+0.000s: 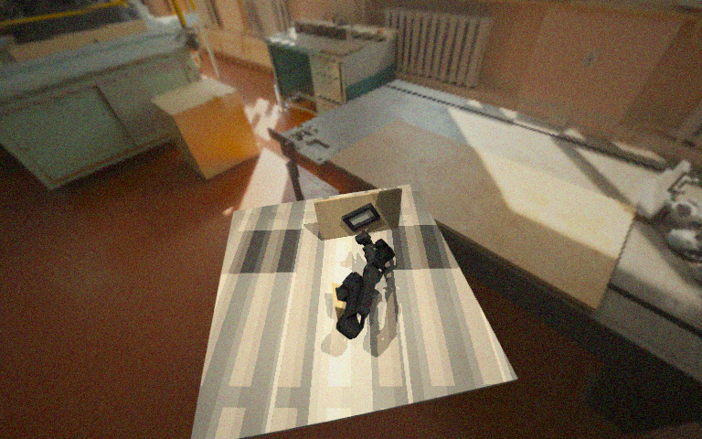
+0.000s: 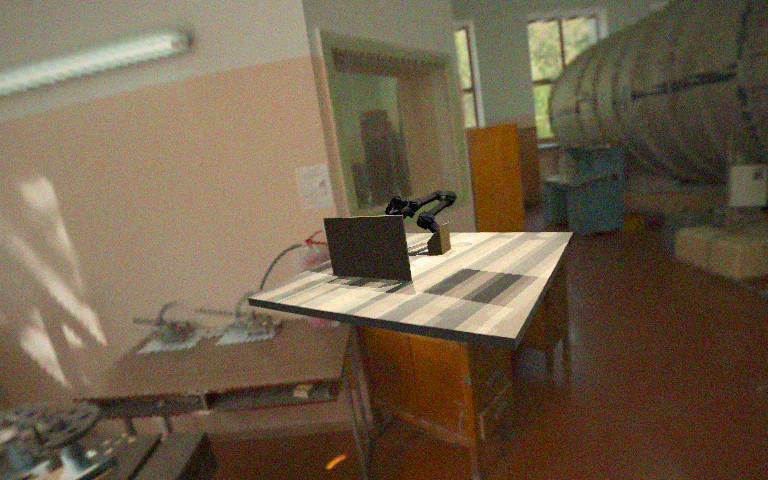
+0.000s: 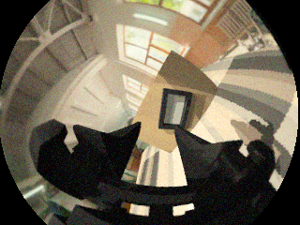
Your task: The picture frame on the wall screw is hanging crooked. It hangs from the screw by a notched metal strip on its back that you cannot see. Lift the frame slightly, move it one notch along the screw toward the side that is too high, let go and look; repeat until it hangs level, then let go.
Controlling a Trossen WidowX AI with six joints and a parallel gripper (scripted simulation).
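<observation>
Right now the black picture frame is 20 cm ahead of my gripper tip, 9 cm below it and 2 cm to the right of it. Also, from my gripper tip: tan wall board (22 cm ahead, 10 cm below, 2 cm to the right).
</observation>
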